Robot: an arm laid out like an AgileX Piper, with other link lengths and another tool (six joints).
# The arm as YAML. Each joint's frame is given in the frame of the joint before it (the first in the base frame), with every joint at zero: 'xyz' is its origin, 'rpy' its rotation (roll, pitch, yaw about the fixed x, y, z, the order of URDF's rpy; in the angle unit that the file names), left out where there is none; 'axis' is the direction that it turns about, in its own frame. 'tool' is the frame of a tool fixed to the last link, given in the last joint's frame.
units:
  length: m
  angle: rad
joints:
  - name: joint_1
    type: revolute
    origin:
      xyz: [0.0, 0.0, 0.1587]
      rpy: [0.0, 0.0, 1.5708]
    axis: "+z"
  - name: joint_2
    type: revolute
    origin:
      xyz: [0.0, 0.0, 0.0]
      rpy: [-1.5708, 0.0, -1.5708]
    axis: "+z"
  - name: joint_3
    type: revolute
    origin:
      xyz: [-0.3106, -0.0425, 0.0]
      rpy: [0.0, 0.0, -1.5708]
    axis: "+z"
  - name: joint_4
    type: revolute
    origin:
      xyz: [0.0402, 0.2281, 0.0]
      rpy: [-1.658, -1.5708, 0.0]
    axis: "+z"
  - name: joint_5
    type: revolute
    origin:
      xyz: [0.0, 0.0, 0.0]
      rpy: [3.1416, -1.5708, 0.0]
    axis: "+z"
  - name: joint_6
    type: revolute
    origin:
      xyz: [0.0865, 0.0, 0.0]
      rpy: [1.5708, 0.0, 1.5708]
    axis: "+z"
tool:
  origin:
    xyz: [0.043, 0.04, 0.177]
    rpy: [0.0, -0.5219, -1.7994]
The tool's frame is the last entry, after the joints.
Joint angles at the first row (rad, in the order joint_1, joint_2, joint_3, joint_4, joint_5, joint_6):
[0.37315 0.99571 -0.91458 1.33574 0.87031 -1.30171]
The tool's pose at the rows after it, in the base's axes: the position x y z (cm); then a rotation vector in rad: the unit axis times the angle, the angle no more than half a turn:
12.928 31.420 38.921 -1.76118 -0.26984 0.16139
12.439 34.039 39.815 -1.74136 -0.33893 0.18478
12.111 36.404 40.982 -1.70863 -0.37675 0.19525
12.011 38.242 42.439 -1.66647 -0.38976 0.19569
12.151 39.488 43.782 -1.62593 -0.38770 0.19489
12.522 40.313 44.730 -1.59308 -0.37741 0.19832
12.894 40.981 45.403 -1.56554 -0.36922 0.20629
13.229 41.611 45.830 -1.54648 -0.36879 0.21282
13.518 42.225 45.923 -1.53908 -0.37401 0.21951
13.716 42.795 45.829 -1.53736 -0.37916 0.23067
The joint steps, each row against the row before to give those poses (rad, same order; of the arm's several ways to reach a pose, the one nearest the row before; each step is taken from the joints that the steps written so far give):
[0.12991 0.07684 -0.06199 0.02214 -0.05710 -0.03861]
[0.11820 0.06878 -0.05908 0.02578 -0.06312 -0.03262]
[0.09208 0.05617 -0.05329 0.03967 -0.06159 -0.02826]
[0.06099 0.04101 -0.04585 0.05252 -0.04974 -0.02769]
[0.03185 0.02978 -0.03516 0.05517 -0.03003 -0.02648]
[0.00998 0.02501 -0.02445 0.05156 -0.01094 -0.02388]
[0.00198 0.02412 -0.01951 0.04705 0.00136 -0.02304]
[0.00119 0.02454 -0.01931 0.03512 0.00582 -0.02178]
[0.00166 0.02513 -0.01952 0.01655 0.00756 -0.01372]
[0.00176 0.02401 -0.01863 0.00411 0.00901 -0.00246]

